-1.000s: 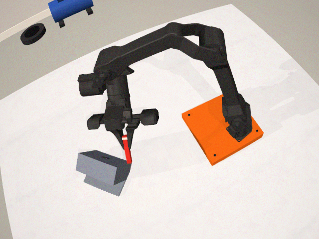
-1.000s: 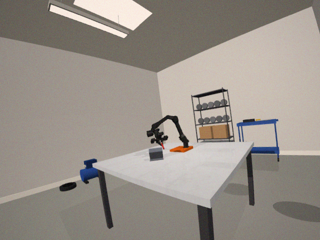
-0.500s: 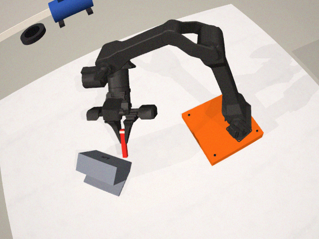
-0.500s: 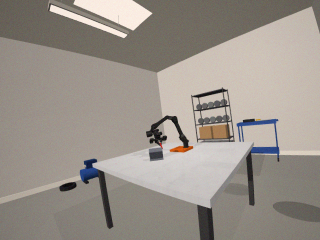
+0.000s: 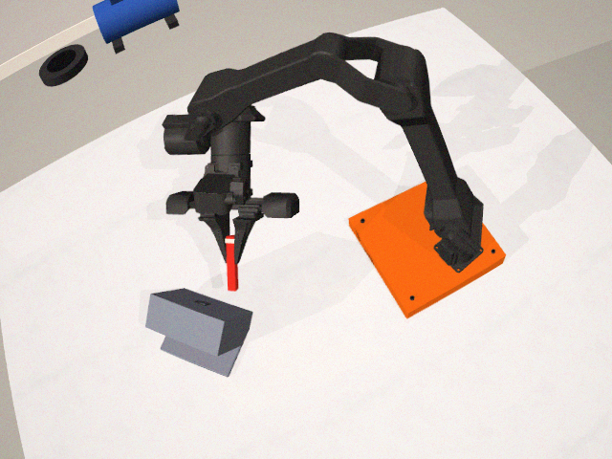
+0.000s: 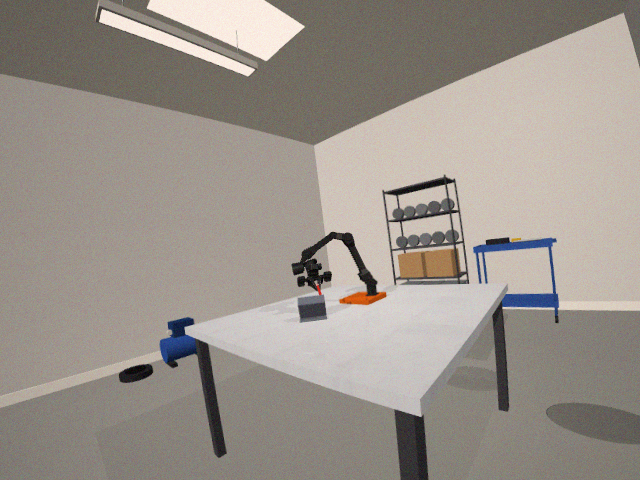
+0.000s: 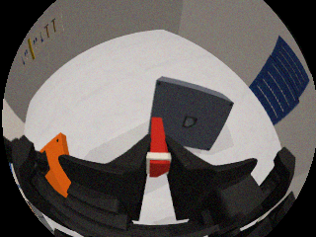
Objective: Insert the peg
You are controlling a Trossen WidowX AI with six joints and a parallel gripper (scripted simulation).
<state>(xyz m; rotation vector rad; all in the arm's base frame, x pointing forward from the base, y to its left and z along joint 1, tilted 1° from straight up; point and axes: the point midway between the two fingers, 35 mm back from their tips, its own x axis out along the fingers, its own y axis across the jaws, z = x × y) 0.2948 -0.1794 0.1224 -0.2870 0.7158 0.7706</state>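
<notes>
The grey panel block is 90 mm ahead of my gripper tip, 70 mm below it and 10 mm to the left of it. Round my gripper tip: red peg: 10 mm to the right, 10 mm behind, 10 mm above.
</notes>
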